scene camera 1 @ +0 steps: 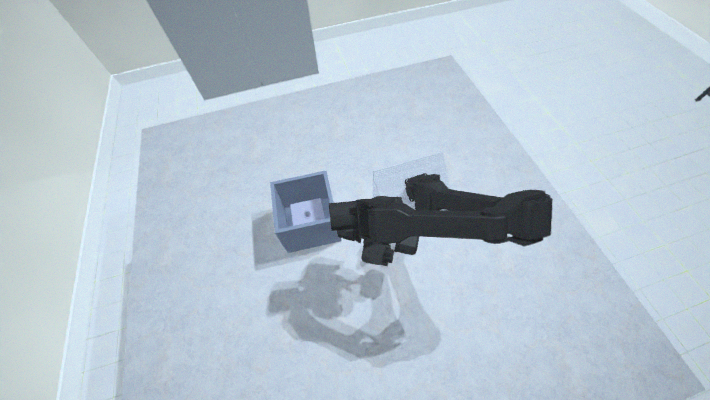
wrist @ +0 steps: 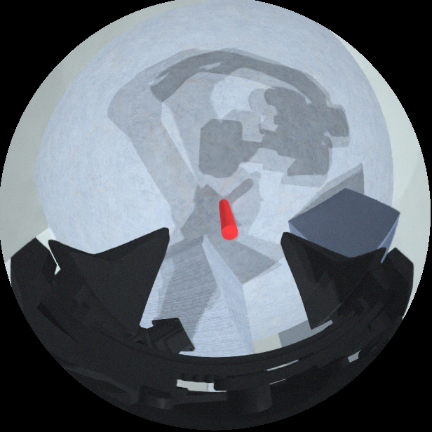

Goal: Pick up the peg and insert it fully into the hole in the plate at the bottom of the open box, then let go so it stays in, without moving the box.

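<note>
A red peg stands upright on the surface in the wrist view, its round top towards the camera. It does not show in the scene view, where the arm covers part of the surface. My gripper is open and empty, above the surface to the right of the box in the scene view. In the wrist view the peg shows between the two spread fingertips, apart from both; the height gap is hard to tell. The open blue-grey box stands upright. Inside at its bottom lies a pale plate with a dark round hole.
The box's near wall is beside the right finger in the wrist view. The black arm reaches in from the right. A pale, see-through block is partly behind the arm. A large grey panel is at the back left. Arm shadows cross the surface.
</note>
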